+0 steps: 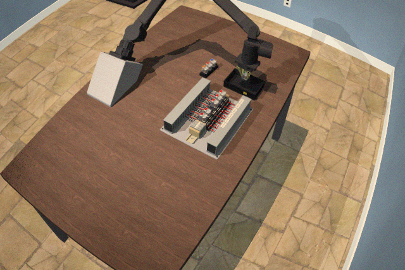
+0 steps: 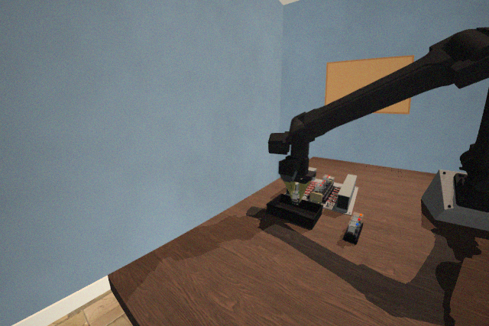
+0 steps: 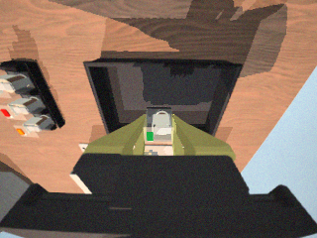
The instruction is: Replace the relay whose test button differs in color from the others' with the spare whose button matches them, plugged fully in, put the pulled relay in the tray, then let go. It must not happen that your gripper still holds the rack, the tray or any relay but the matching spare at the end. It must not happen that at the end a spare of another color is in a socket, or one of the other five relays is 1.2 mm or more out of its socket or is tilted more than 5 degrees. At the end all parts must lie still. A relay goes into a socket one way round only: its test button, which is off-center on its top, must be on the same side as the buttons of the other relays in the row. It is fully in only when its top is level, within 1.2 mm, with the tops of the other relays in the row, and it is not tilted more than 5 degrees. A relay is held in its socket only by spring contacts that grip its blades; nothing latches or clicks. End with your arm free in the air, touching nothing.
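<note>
The black tray lies 5 cm below my hand.
</note>
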